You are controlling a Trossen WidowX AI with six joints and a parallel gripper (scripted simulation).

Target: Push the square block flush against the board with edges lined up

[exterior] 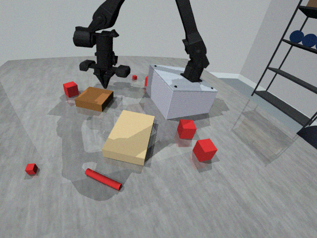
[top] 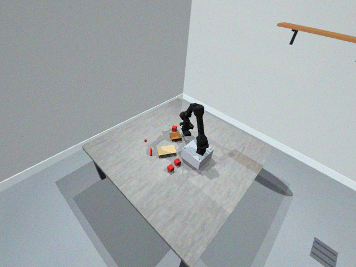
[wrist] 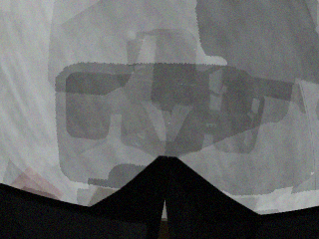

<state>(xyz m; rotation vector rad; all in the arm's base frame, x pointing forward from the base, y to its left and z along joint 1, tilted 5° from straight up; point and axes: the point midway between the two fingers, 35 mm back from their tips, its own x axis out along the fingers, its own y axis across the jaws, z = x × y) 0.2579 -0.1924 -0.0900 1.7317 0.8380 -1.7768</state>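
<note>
Right now my gripper tip is 6 cm short of the square block, 7 cm to the right of it and 1 cm below it. Also, from my gripper tip: board (2 cm ahead, 28 cm to the left, 1 cm above); red rod (14 cm ahead, 37 cm to the left).
</note>
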